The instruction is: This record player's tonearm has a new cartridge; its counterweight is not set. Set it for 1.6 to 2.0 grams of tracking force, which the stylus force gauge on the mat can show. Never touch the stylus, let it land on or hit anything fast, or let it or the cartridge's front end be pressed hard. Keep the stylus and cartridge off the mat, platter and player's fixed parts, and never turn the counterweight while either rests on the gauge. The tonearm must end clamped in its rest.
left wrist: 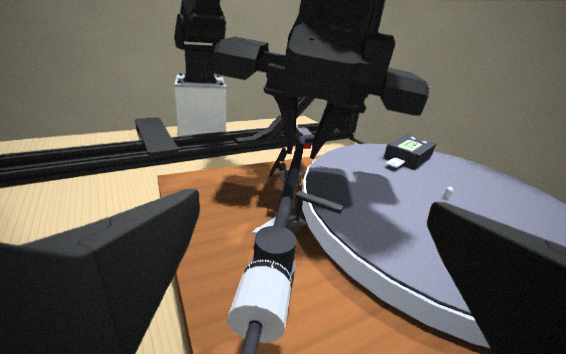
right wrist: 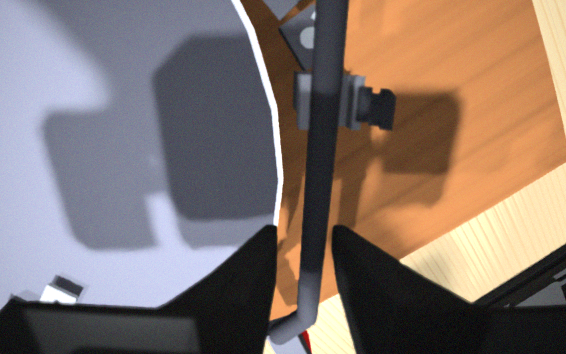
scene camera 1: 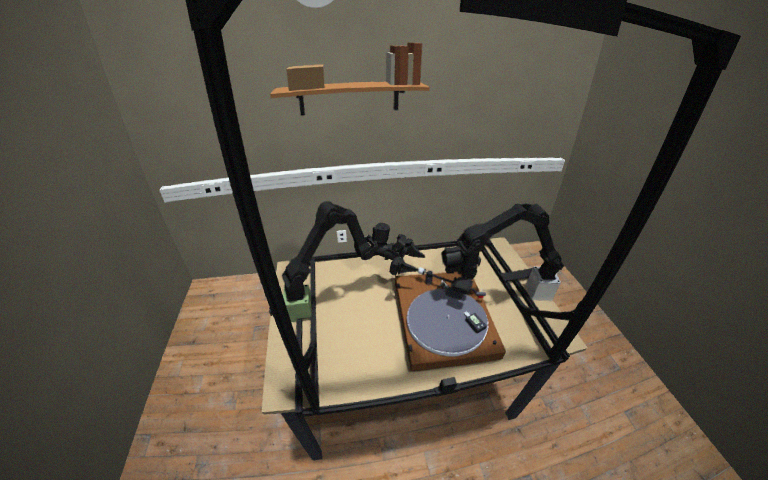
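Observation:
The tonearm lies beside the platter, passing over its grey rest; the rest's dark clip is at one side, and no clip shows across the tube. The white counterweight is on the tonearm's rear. A red cartridge part shows at the front end. The force gauge is on the mat; its digits are unreadable. My left gripper is wide open behind the counterweight. My right gripper is partly open, its fingers astride the tube near the headshell, with gaps.
The grey platter mat and a white spindle are beside the tonearm on the wooden player base. A flat dark lever sticks out beside the tube over the platter's edge. Black frame rails run behind the player.

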